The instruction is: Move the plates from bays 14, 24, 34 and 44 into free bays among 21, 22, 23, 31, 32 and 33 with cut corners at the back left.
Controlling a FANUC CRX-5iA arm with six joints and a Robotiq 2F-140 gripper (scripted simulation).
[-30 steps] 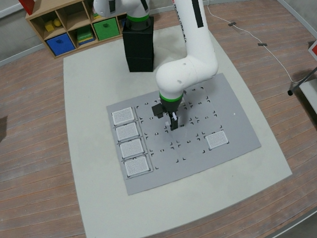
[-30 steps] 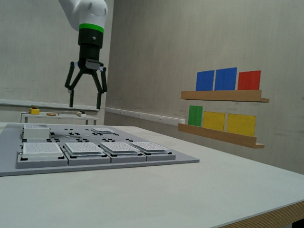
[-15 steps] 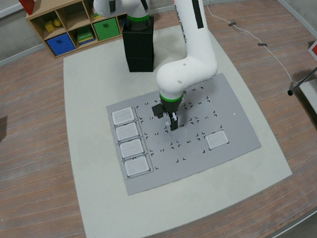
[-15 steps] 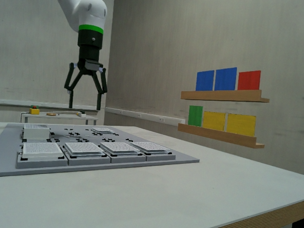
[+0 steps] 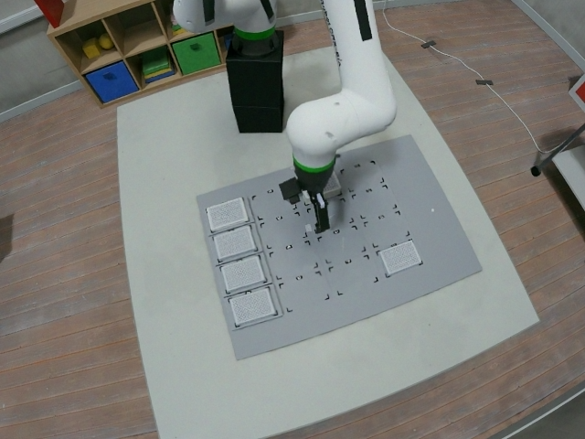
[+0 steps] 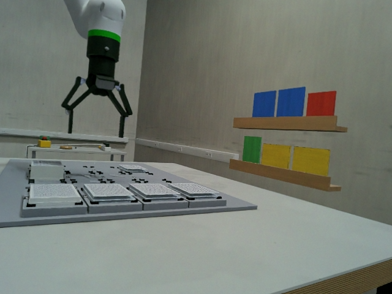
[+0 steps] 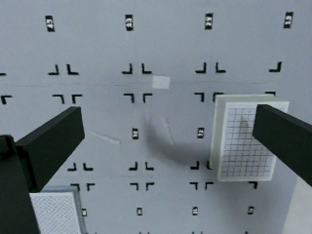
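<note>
The sealed deep-well block is 13 cm behind my hand, 5 cm to the left of it and 13 cm below it. Round my hand: sealed plate (15 cm ahead, 27 cm to the left, 14 cm below).
</note>
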